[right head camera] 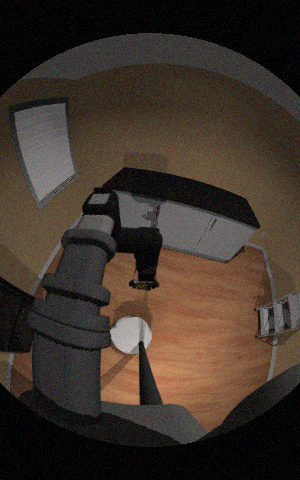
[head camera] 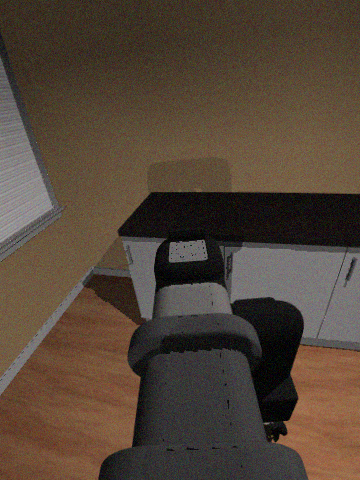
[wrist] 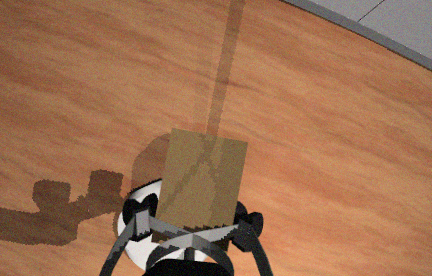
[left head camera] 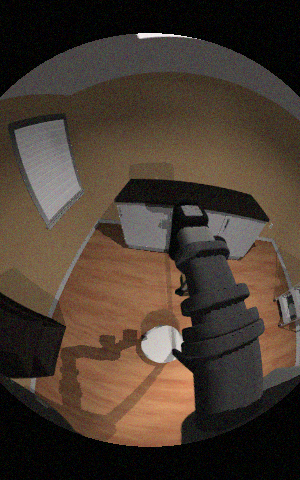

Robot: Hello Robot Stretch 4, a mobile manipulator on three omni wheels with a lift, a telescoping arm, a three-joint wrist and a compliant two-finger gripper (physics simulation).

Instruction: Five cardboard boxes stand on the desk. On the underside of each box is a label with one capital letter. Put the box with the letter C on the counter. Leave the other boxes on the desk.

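Where they show: gripper, fingertip midpoint: [right head camera: 143, 285] [wrist: 194, 212] [left head camera: 187, 291]; robot's base, origin of the base link: [right head camera: 131, 333] [left head camera: 161, 342].
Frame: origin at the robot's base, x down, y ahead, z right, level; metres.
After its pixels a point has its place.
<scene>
My gripper [head camera: 276, 431] [right head camera: 144, 285] {x -0.987, y 0.269, z 0.088 m} [wrist: 194, 212] {x -0.987, y 0.269, z 0.088 m} is shut on a cardboard box [wrist: 205, 175] {x -1.035, y 0.310, z 0.092 m}, with one fingertip on each side of it. The box is held above the wooden floor, and its brown upper face shows in the wrist view. Its underside and letter are hidden. The counter [head camera: 290, 215] {x -0.882, y 1.321, z 0.579 m} [left head camera: 150, 190] {x -0.882, y 1.431, z -0.010 m} [right head camera: 190, 191] {x -0.882, y 1.297, z 0.545 m} has a dark top and white cabinet doors and stands against the wall ahead. The gripper is in front of the counter, apart from it. The desk and the other boxes do not show in these views.
A dark shelf unit [left head camera: 56, 345] {x -0.044, y -0.187, z -1.263 m} stands at the left. A light trolley [right head camera: 264, 321] {x -0.098, y -0.146, z 1.851 m} stands by the right wall. A window [head camera: 22, 165] {x -1.212, y 1.759, z -1.118 m} [left head camera: 47, 165] {x -1.416, y 1.460, z -1.188 m} [right head camera: 46, 145] {x -1.428, y 1.508, z -1.176 m} is in the left wall. The telescoping arm [head camera: 197, 400] {x -1.404, y 0.151, z 0.001 m} reaches toward the counter.
</scene>
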